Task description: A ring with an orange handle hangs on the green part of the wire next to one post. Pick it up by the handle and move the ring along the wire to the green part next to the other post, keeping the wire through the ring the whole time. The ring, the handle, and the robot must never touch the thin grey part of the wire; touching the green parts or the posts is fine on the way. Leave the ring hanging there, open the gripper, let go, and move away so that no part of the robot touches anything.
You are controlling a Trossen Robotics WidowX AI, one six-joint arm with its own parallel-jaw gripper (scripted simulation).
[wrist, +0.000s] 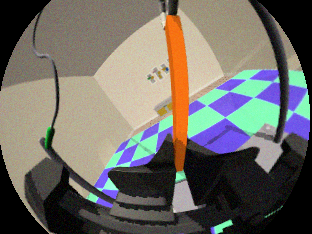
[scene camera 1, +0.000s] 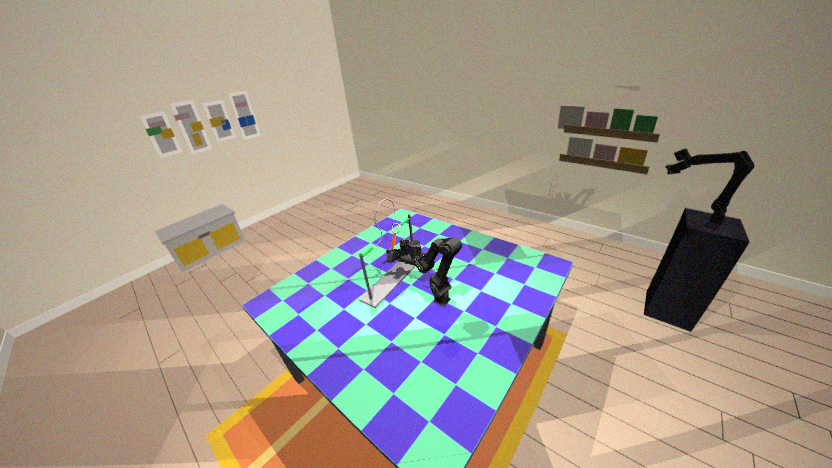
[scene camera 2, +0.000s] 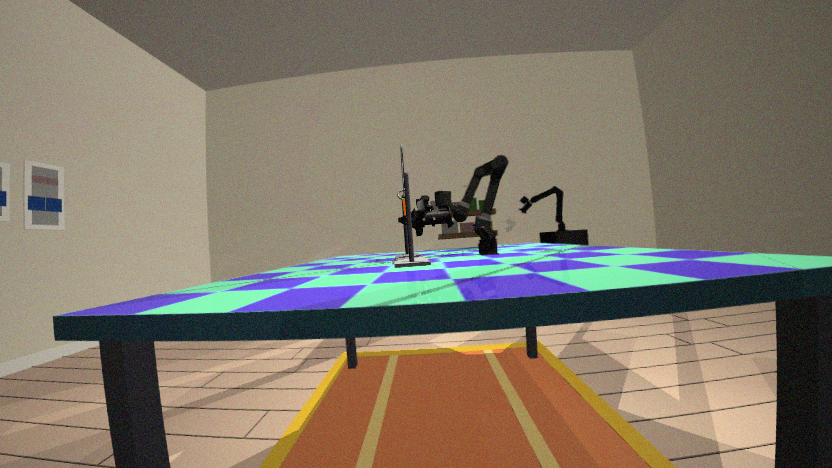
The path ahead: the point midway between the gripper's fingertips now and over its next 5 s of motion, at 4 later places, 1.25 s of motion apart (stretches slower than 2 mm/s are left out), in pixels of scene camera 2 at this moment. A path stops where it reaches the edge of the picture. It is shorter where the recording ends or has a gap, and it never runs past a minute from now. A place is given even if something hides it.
The gripper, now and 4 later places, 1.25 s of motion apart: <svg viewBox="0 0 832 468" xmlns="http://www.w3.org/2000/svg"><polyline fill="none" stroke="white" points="398,220 412,198 413,167 411,154 412,160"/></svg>
